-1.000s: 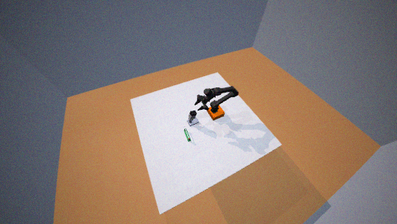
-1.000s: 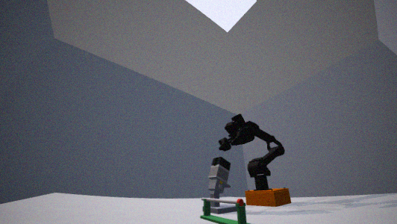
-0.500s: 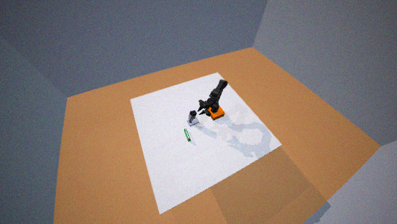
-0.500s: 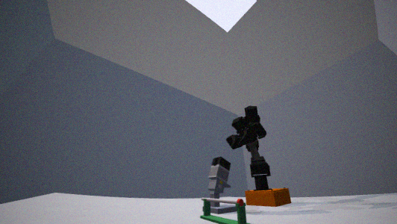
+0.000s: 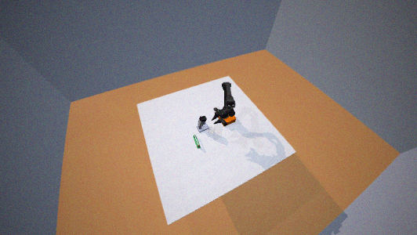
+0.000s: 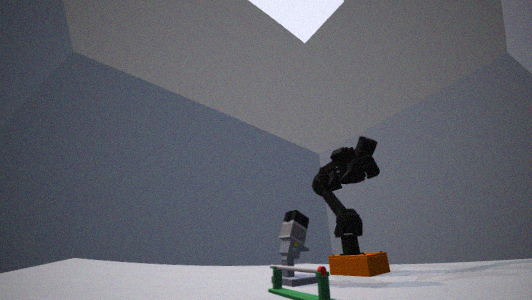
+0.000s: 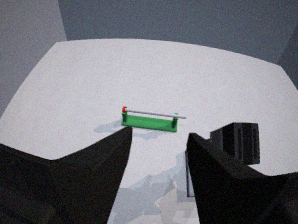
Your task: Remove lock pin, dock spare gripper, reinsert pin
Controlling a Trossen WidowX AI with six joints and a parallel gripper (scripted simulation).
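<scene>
Now: gripper tip 17 cm short of the green cradle, 1 cm to the left of it and 22 cm above it. The rest, counted from my gripper tip: grey mount 4 cm ahead, 13 cm to the right, 19 cm below; then spare gripper 4 cm ahead, 13 cm to the right, 12 cm below.
</scene>
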